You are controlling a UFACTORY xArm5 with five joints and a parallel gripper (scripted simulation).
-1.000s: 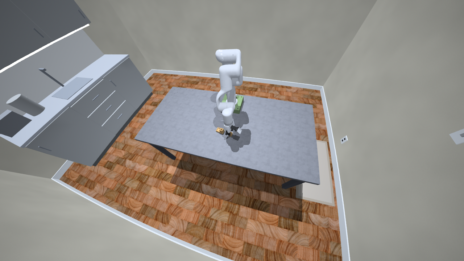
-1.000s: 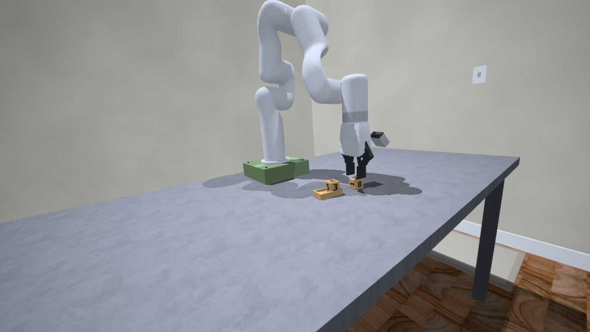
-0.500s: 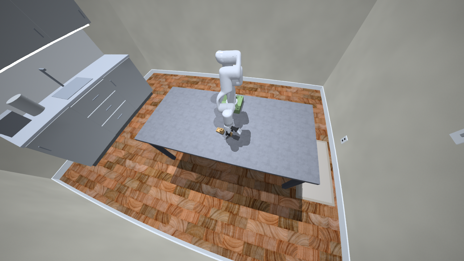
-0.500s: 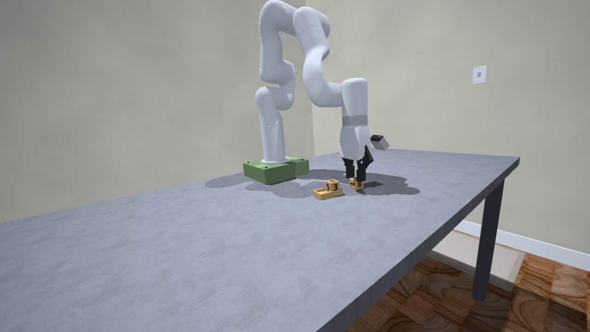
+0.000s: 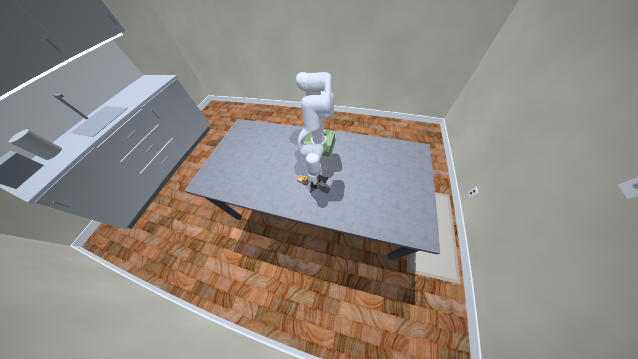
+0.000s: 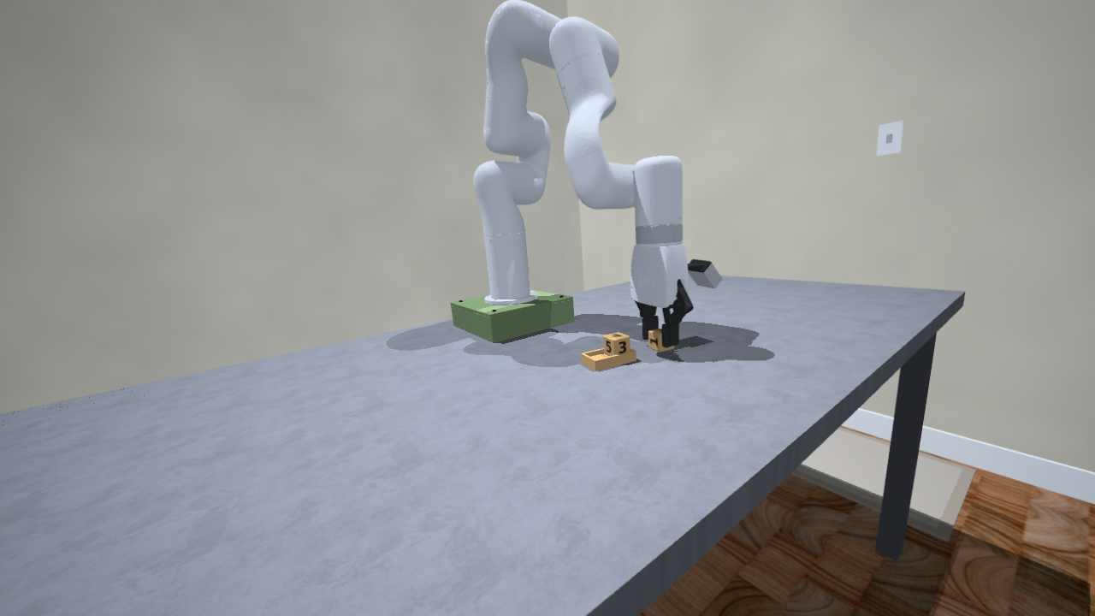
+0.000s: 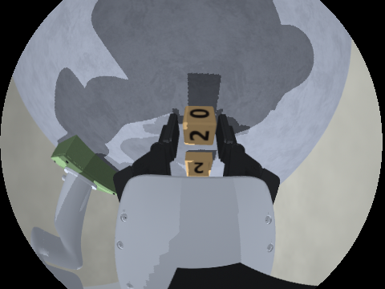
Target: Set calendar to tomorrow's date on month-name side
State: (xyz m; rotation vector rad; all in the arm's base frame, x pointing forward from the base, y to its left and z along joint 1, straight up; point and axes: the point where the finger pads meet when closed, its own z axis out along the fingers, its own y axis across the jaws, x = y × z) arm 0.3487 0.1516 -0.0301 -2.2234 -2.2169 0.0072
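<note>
My gripper is now 110 mm to the left of the wooden calendar tray and 20 mm above it.
</note>
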